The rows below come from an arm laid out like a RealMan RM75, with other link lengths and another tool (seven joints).
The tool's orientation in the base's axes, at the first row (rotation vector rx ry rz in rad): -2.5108 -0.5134 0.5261
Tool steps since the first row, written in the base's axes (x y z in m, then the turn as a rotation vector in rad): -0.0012 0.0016 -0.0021 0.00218 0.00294 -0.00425; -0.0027 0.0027 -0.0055 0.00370 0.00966 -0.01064; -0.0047 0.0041 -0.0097 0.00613 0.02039 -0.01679; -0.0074 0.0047 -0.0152 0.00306 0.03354 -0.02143; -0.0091 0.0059 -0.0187 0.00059 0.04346 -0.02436; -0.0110 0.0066 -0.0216 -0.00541 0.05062 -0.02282; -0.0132 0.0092 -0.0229 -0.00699 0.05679 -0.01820; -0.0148 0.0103 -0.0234 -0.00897 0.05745 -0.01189; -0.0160 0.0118 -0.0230 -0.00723 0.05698 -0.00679; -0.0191 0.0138 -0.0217 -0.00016 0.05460 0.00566; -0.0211 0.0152 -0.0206 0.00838 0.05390 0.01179; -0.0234 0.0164 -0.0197 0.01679 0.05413 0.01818
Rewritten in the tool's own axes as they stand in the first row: 0.0002 -0.0004 0.0029 0.00430 0.00057 0.00356; 0.0004 0.0002 0.0067 0.01031 -0.00083 0.01065; 0.0004 0.0010 0.0115 0.01884 -0.00532 0.01876; -0.0002 0.0029 0.0173 0.02338 -0.01395 0.02920; -0.0002 0.0034 0.0213 0.02652 -0.02081 0.03669; -0.0007 0.0040 0.0248 0.02424 -0.02885 0.04114; -0.0011 0.0021 0.0279 0.02448 -0.03670 0.04073; -0.0018 0.0011 0.0295 0.02144 -0.04122 0.03693; -0.0023 -0.0006 0.0303 0.02137 -0.04324 0.03191; -0.0044 -0.0037 0.0315 0.02307 -0.04650 0.01787; -0.0057 -0.0059 0.0321 0.02843 -0.04720 0.00883; -0.0074 -0.0079 0.0330 0.03404 -0.04883 0.00002
